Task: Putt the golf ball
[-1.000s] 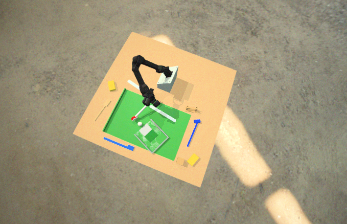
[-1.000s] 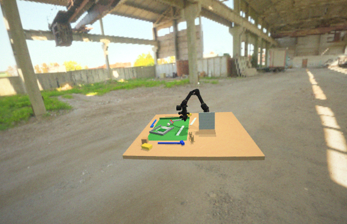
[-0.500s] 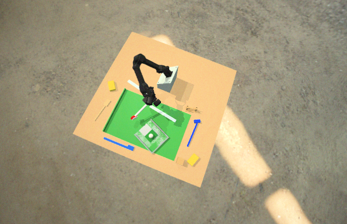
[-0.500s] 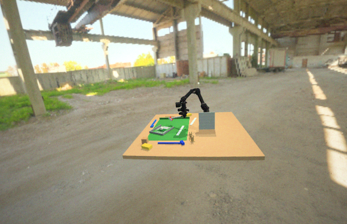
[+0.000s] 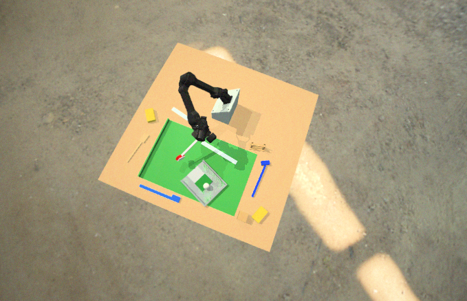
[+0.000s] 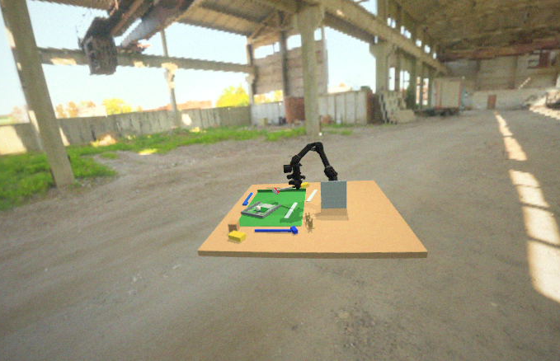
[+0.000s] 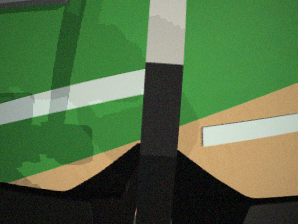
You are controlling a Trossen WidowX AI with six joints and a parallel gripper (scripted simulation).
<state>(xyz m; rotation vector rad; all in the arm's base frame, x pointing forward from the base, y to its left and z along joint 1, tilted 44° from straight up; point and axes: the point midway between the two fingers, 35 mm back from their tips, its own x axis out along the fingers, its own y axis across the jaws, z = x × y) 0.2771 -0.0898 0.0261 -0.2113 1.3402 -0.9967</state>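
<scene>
My gripper tip is 11 cm short of the red putter, 6 cm to the left of it and 1 cm above it. Also, from my gripper tip: white golf ball: 33 cm ahead, 12 cm to the left, 10 cm below; wooden stand: 39 cm to the left, 9 cm below, 7 cm behind; blue putter: 46 cm to the left, 15 cm ahead, 11 cm below.
</scene>
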